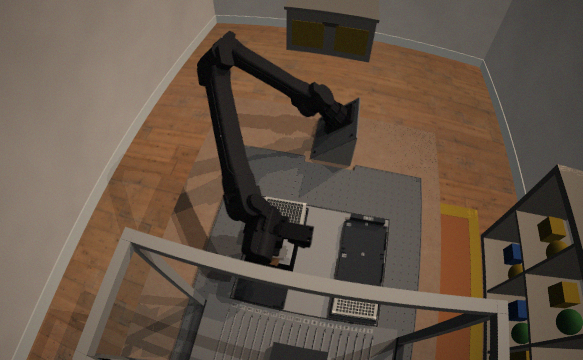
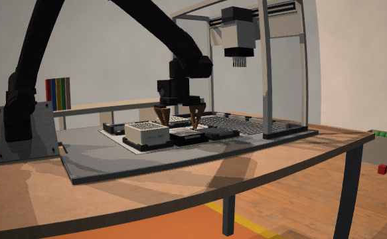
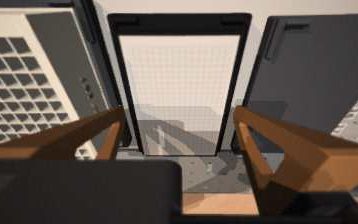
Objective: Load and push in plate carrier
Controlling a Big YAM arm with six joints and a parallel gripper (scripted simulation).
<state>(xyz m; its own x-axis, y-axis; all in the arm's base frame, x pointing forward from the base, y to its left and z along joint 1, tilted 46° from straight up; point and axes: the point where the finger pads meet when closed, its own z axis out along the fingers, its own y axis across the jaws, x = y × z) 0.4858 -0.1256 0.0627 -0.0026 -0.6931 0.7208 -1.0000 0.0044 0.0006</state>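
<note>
Now: hand 30 mm above the nest S2. From my hand the other things lie so: nest S1: 110 mm behind, 10 mm to the left, 30 mm below; then nest S3: 110 mm ahead, 30 mm below; then dark carrier PC7: 10 mm ahead, 260 mm to the left, 20 mm below.
</note>
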